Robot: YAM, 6 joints.
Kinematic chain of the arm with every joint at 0, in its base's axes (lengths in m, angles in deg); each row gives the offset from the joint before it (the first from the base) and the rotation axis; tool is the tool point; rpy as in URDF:
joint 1: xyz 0 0 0.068 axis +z
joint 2: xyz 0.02 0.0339 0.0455 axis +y
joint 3: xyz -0.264 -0.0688 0 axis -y
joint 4: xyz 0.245 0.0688 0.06 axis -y
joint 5: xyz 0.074 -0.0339 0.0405 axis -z
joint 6: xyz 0.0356 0 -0.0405 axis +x
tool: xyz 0 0 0 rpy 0 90 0
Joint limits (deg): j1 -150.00..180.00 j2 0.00..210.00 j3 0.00..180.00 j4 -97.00..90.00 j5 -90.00..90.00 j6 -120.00..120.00
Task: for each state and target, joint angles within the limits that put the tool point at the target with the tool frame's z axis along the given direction. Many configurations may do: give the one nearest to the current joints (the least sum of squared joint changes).
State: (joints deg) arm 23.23 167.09 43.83 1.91 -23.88 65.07
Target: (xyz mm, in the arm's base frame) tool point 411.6 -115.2 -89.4 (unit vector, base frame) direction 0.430 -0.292 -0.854
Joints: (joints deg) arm -14.81 153.99 77.56 16.30 9.93 65.07
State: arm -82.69 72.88 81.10 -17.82 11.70 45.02
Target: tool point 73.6 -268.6 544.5 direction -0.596 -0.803 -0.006
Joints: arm -68.44 84.98 113.30 -28.98 58.14 45.02
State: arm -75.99 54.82 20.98 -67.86 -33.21 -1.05
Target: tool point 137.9 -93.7 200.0 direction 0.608 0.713 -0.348
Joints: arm -45.69 73.67 40.79 -70.94 -68.99 -1.05
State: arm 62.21 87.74 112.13 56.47 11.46 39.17
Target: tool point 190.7 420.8 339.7 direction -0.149 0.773 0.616
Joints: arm 63.51 118.79 86.77 76.59 -28.58 39.17
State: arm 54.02 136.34 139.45 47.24 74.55 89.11
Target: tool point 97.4 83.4 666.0 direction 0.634 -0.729 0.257
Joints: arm 55.62 109.18 167.72 74.93 69.25 89.11
